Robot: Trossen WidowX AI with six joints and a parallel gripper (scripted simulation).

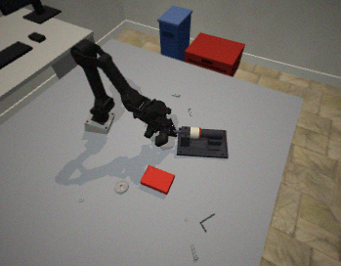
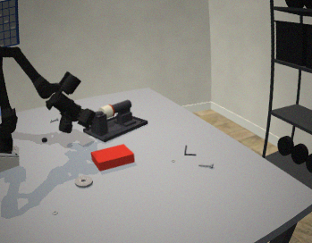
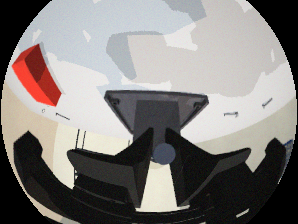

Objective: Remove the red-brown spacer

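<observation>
The shaft lies 90 mm ahead of my hand and 20 mm to the left of it. Round my hand: red-brown spacer 120 mm ahead, 30 mm to the left; fixture 140 mm ahead, 30 mm to the left, 30 mm below; cream spacer 100 mm ahead, 30 mm to the left.
</observation>
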